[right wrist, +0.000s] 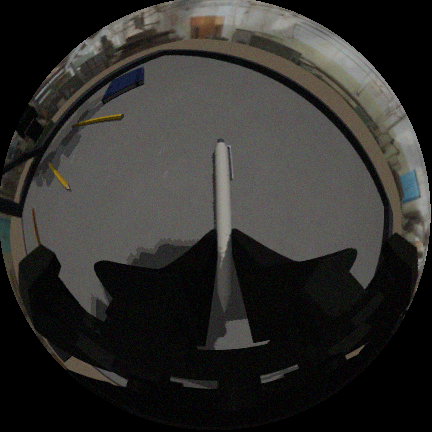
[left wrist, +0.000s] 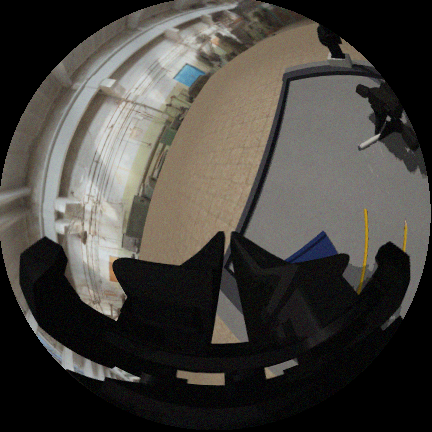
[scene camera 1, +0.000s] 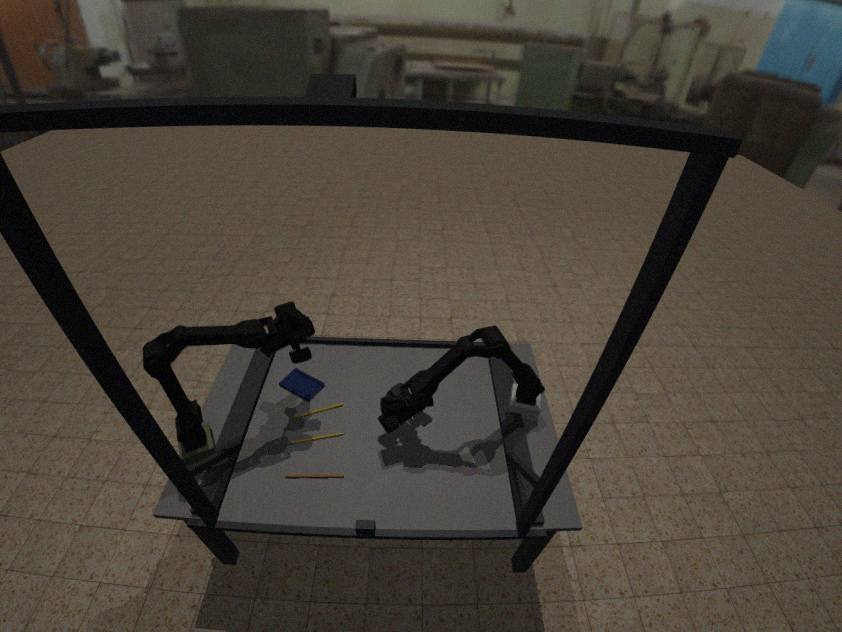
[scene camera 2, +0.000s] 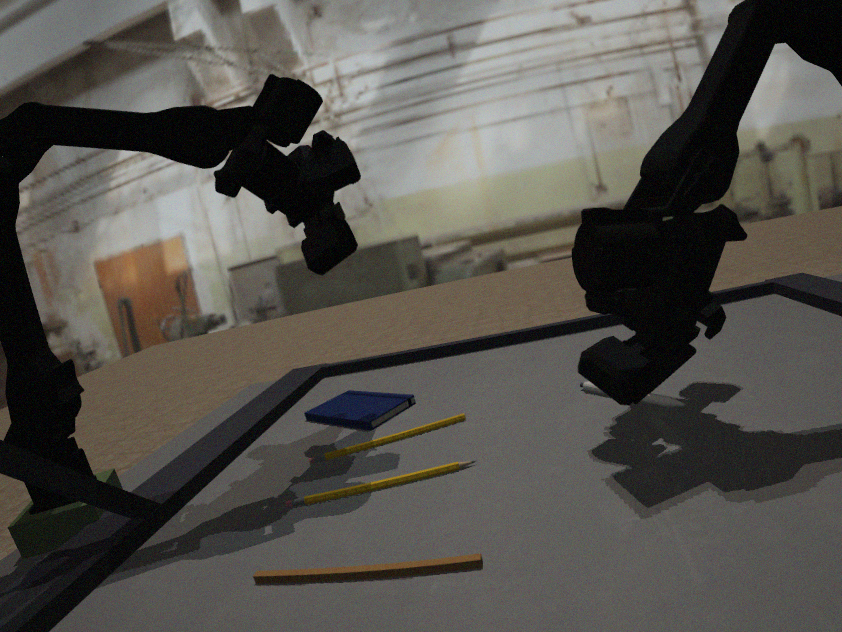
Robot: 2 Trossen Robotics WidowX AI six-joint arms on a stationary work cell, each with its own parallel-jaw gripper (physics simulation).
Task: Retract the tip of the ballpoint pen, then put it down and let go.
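Frame: origin at the left arm's base, x ahead, y left, z up, level; centimetres.
Seen in the pictures: left gripper, fingertip midpoint: [left wrist: 226, 236] [scene camera 2: 348, 231]; right gripper, fingertip midpoint: [right wrist: 223, 234] [left wrist: 376, 137] [scene camera 2: 636, 398]; left arm's base, link origin: [scene camera 1: 194, 441]; right arm's base, link origin: [scene camera 1: 526, 396].
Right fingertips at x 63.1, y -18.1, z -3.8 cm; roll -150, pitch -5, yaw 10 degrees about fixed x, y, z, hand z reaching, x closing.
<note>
Offsets run from my right fingertips to a thing's top centre.
A white ballpoint pen {dy +1.0, dx -0.1, dz +1.0 cm} [scene camera 2: 593, 388] [left wrist: 369, 143] [right wrist: 223, 190] is held in my right gripper [scene camera 1: 389, 423] [scene camera 2: 632, 389] [right wrist: 223, 234], which is shut on its barrel low over the table. The pen's dark button end and clip point away from the right wrist; the rest of it runs back between the fingers, and whether its tip is out cannot be told. My left gripper [scene camera 1: 299, 353] [scene camera 2: 329, 253] [left wrist: 226, 236] is shut and empty, with a thin gap between its fingertips. It hangs above the far left part of the table, well apart from the pen.
A blue notebook {dy +27.8, dx -25.0, dz +1.0 cm} [scene camera 1: 301, 384] [scene camera 2: 360, 409] [left wrist: 316, 246] [right wrist: 124, 85] lies at the back left of the table. Two yellow pencils {dy +14.1, dx -24.7, dz +0.5 cm} [scene camera 1: 318, 410] {dy +4.1, dx -28.5, dz +0.7 cm} [scene camera 2: 380, 483] lie in front of it, and an orange stick {dy -8.1, dx -33.5, dz +0.5 cm} [scene camera 1: 314, 476] [scene camera 2: 367, 570] lies nearer the front. A dark frame [scene camera 1: 629, 340] surrounds the table.
</note>
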